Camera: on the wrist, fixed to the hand. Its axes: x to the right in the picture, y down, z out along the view.
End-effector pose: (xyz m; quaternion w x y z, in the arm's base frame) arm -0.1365 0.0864 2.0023 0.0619 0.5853 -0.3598 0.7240
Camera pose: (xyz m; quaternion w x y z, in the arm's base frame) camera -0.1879 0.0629 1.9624 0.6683 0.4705 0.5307 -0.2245
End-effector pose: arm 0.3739 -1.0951 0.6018 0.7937 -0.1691 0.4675 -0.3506
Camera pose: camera 0.3691 -1.0420 0.5577 0.2889 0.5670 0.3196 0.7021
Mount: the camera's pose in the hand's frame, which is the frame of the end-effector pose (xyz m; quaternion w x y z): -0.0120 0.0614 -0.0296 0.0367 0.0586 0.1987 0.9776
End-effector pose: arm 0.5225 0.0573 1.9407 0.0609 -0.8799 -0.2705 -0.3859
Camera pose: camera 0.5288 -0.0092 1.9590 0.4848 -0.2165 0.8398 -0.1136
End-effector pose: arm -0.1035 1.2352 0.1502 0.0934 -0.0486 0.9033 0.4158
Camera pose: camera -0.1057 1.2527 0.2171 0.5797 -0.8042 -0.1236 -0.0440
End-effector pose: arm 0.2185 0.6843 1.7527 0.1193 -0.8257 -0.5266 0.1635
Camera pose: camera 0.2765 0.6471 1.7589 0.0024 0.5706 -0.8212 0.0106
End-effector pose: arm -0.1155 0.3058 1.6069 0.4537 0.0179 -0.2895 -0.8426
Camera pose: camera -0.0535 0.2753 1.6104 0.8969 -0.0884 0.0127 0.4332
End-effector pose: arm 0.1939 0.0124 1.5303 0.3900 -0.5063 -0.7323 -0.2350
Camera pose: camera 0.2627 0.0070 1.5348 0.4192 -0.6650 0.5318 0.3150
